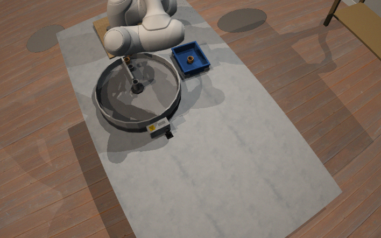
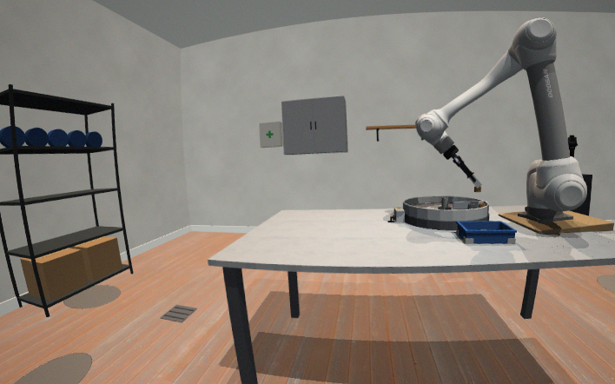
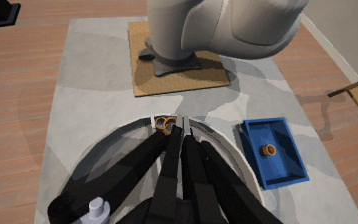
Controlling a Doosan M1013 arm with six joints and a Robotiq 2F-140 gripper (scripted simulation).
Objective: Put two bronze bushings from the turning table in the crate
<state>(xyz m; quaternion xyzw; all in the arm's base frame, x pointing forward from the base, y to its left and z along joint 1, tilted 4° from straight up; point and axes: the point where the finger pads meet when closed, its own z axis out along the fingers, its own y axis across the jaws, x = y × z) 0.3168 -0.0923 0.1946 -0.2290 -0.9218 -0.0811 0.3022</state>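
Right now the blue crate is 28 cm to the left of my hand, 17 cm below it and 11 cm ahead of it. Also, from my hand: round grey turning table 14 cm below, 13 cm ahead, 6 cm to the right.
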